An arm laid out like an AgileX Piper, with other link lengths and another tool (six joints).
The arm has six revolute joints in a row. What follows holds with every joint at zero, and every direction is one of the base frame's. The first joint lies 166.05 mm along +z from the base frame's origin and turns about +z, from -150 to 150 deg. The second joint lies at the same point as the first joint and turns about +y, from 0 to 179.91 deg. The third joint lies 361.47 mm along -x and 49.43 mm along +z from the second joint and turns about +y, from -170 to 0 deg. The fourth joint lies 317.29 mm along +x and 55.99 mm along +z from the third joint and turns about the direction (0.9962, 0, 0.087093), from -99.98 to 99.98 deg. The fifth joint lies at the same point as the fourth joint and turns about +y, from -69.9 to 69.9 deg. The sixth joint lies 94.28 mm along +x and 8.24 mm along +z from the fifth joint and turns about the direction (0.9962, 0, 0.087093), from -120 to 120 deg. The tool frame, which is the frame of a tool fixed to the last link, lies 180.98 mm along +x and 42 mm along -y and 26.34 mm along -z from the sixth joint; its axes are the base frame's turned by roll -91.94, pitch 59.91 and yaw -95.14 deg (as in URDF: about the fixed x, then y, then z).
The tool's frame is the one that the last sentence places.
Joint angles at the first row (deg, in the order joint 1, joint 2, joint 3, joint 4, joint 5, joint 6):
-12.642, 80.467, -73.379, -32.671, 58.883, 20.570
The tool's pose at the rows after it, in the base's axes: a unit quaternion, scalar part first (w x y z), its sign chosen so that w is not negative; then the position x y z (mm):
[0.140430 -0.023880 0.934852 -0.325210 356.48 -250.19 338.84]
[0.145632 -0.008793 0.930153 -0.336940 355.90 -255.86 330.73]
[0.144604 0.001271 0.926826 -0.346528 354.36 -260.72 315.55]
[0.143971 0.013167 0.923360 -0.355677 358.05 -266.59 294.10]
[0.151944 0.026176 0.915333 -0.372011 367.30 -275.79 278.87]
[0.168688 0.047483 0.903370 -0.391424 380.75 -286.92 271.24]
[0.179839 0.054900 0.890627 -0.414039 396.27 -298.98 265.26]
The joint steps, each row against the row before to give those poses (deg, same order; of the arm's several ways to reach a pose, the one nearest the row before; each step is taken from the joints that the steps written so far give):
0.000, -0.001, 0.663, -2.262, -1.746, 2.994
0.001, 0.001, 2.318, -3.169, -2.048, 4.307
-0.001, 0.329, 3.018, -3.301, -2.125, 4.375
0.000, 1.518, 2.958, -4.202, -2.645, 5.944
0.000, 2.075, 2.012, -5.933, -2.681, 7.370
0.000, 2.502, 0.624, -7.021, -1.768, 8.962
0.001, 2.975, 0.001, -7.214, -0.993, 7.477

